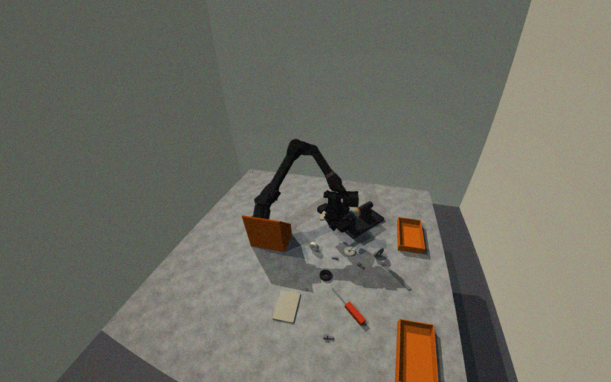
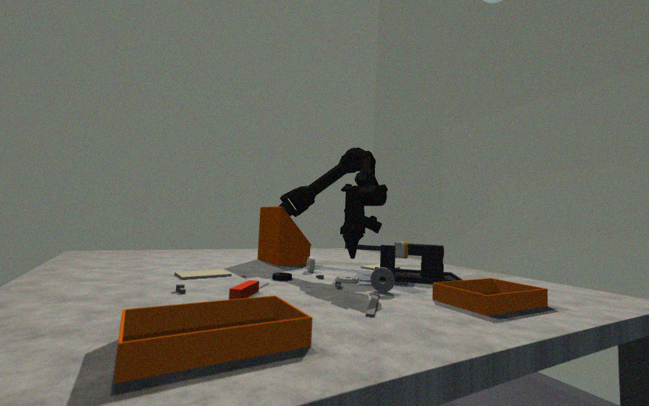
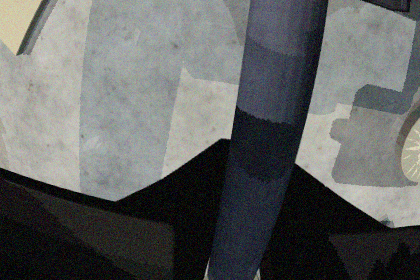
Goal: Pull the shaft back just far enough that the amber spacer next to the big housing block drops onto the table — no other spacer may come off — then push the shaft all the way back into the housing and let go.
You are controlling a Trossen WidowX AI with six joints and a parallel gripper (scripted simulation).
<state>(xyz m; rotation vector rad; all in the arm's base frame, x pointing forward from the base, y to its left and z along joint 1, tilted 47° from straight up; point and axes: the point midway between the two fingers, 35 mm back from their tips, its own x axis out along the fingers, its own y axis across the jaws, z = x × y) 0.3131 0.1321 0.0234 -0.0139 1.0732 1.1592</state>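
The dark shaft is 5 cm to the left of my gripper tip, 4 cm ahead of it and 3 cm above it. Also, from my gripper tip: amber spacer: 11 cm to the left, 10 cm ahead, 3 cm above; white spacer: 10 cm to the left, 9 cm ahead, 3 cm above; white ring: 9 cm ahead, 8 cm to the right, 4 cm below.
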